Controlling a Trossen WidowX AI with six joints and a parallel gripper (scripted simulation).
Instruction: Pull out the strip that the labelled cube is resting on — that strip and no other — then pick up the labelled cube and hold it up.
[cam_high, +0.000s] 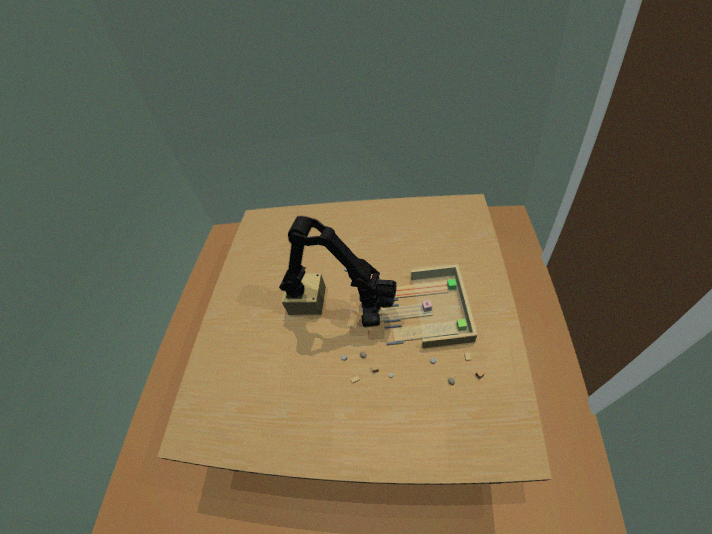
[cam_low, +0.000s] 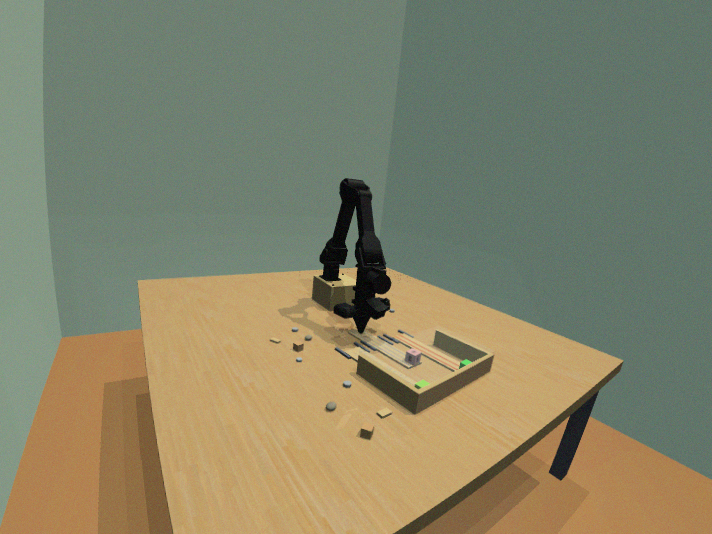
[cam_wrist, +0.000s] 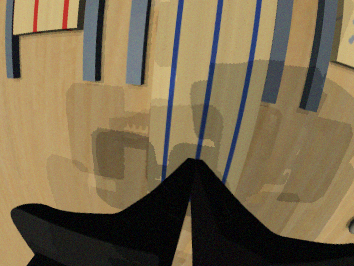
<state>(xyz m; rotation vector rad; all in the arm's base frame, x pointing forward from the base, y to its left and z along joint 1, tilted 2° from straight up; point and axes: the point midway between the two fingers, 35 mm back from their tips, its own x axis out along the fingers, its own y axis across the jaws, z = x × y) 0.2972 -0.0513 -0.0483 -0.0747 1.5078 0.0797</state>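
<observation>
My gripper tip is now 210 mm short of the pink labelled cube, 30 mm to the right of it and 20 mm below it.
</observation>
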